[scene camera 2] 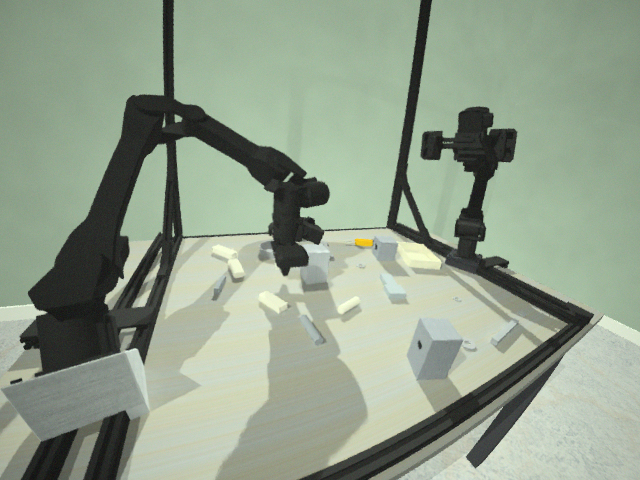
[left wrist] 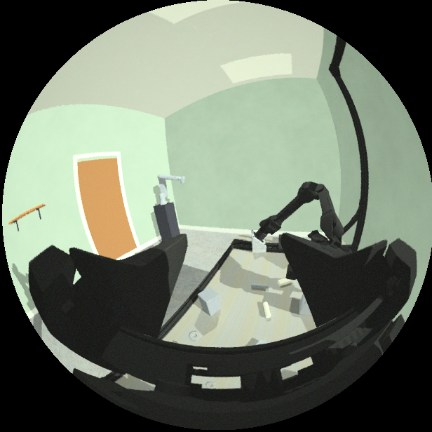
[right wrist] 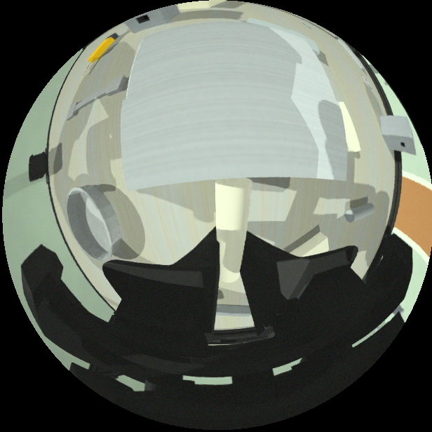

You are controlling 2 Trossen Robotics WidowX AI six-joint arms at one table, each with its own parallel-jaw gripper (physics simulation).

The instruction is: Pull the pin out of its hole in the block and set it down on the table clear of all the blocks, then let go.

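Pixels of known places: left gripper, fingertip midpoint: (scene camera 2: pixel 457 138); right gripper, fingertip midpoint: (scene camera 2: pixel 284 274); left arm's base, origin of the base link: (scene camera 2: pixel 465 255); right arm's base, origin of the base link: (scene camera 2: pixel 83 363).
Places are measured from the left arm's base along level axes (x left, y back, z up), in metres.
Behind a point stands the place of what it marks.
Observation:
A pale grey block (scene camera 2: pixel 315 266) @(x -0.247, y -0.469, z 0.013 m) (right wrist: pixel 225 110) stands upright on the table, partly behind my right gripper in scene camera 2. A cream pin (right wrist: pixel 232 205) sticks out from the block's near side in the right wrist view; its hole is hidden, so how deep it sits cannot be told. My right gripper (scene camera 2: pixel 285 266) @(x -0.304, y -0.512, z -0.018 m) (right wrist: pixel 226 230) is low beside the block and shut on the pin, with the fingers on either side of the pin's outer part. My left gripper (scene camera 2: pixel 467 144) @(x -0.036, y -0.351, z 0.320 m) (left wrist: pixel 235 238) is open and empty, raised high at the right of scene camera 2.
A larger block with a hole (scene camera 2: pixel 435 348) @(x 0.051, y -0.550, z 0.032 m) (left wrist: pixel 209 302) stands nearer the table's edge. A smaller block (scene camera 2: pixel 385 248) @(x -0.202, y -0.202, z 0.007 m) and a cream tray (scene camera 2: pixel 429 264) @(x -0.077, y -0.136, z -0.019 m) are at the back. Loose pieces include a cream bar (scene camera 2: pixel 272 301) @(x -0.238, y -0.600, z -0.019 m), a grey bar (scene camera 2: pixel 311 329) @(x -0.130, y -0.601, z -0.018 m) and a cream cylinder (scene camera 2: pixel 348 304) @(x -0.131, y -0.492, z -0.018 m).

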